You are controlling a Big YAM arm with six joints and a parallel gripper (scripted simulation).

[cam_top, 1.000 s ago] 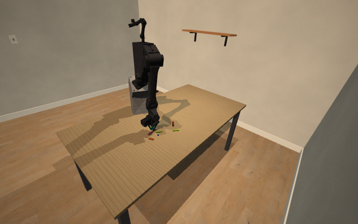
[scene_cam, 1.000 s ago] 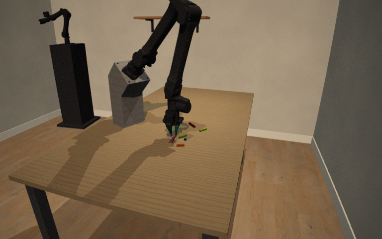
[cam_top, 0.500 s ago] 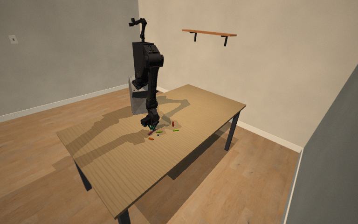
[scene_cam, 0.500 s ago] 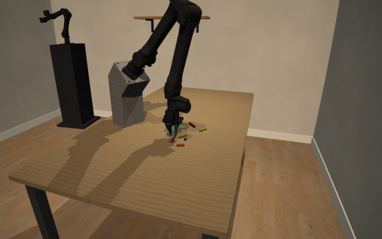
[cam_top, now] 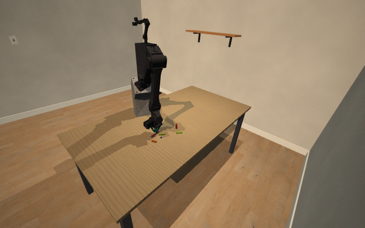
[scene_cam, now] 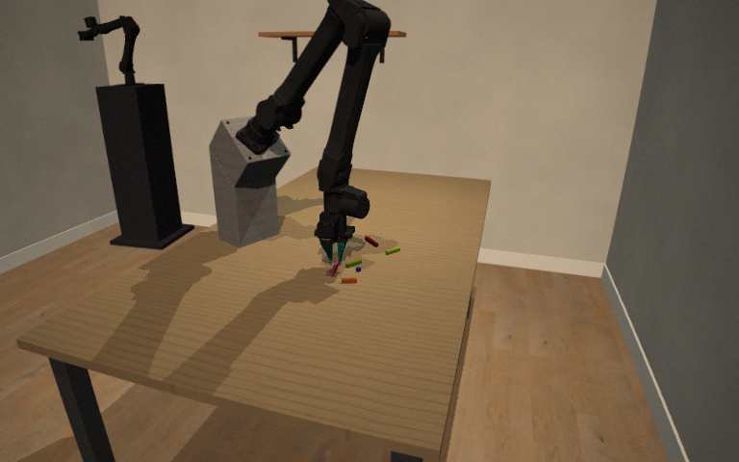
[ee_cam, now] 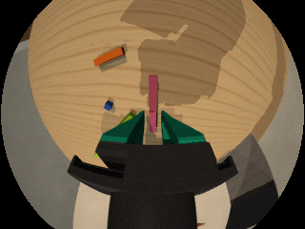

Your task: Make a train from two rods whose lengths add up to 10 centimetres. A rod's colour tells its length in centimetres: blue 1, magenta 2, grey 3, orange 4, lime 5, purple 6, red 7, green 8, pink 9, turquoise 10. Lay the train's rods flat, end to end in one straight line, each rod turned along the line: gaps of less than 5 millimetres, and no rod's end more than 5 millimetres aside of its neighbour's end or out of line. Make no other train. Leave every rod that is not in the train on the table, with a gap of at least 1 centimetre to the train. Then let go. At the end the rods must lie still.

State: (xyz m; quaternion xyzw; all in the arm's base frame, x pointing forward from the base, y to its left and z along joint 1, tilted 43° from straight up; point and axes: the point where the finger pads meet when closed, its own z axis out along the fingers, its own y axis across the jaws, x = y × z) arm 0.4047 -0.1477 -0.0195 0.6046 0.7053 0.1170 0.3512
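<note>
The pink rod lies 2 cm below my hand. The rest, counted from my hand: orange rod 8 cm to the right, 6 cm ahead, 2 cm below; then blue rod 7 cm ahead, 2 cm below; then red rod 20 cm to the left, 7 cm ahead, 2 cm below.
</note>
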